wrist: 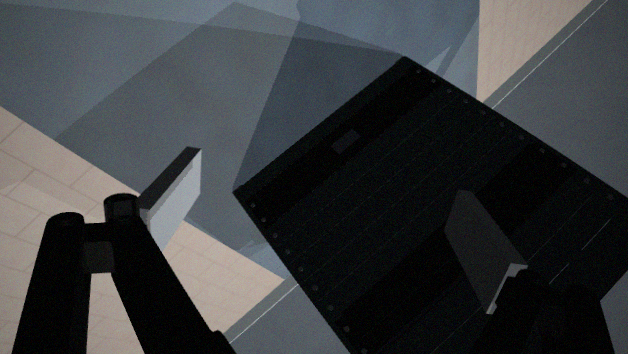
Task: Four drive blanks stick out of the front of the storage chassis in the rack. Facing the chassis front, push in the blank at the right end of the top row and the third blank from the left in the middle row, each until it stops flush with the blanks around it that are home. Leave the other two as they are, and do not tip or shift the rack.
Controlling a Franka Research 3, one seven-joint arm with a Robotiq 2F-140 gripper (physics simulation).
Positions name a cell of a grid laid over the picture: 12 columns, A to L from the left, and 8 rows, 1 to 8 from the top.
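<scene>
I can see my gripper (G5), and I can see a dark rack (G5) as well.
</scene>
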